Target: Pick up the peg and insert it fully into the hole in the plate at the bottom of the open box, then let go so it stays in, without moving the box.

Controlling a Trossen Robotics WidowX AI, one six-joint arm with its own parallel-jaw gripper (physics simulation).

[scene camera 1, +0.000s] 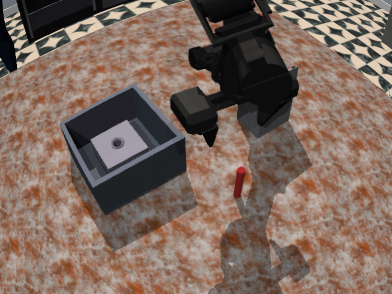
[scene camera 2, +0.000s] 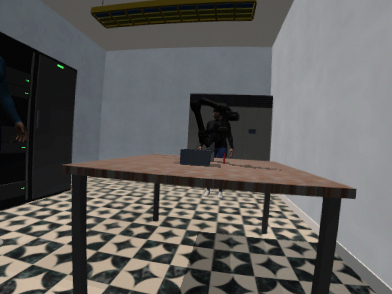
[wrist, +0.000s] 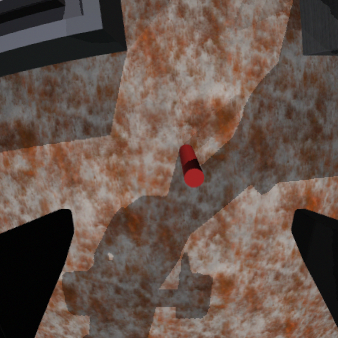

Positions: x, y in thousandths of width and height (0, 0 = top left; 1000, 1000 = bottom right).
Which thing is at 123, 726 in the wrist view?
My gripper.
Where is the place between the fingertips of my gripper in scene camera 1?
601, 457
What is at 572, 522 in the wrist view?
A red peg.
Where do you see a dark grey box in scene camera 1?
425, 543
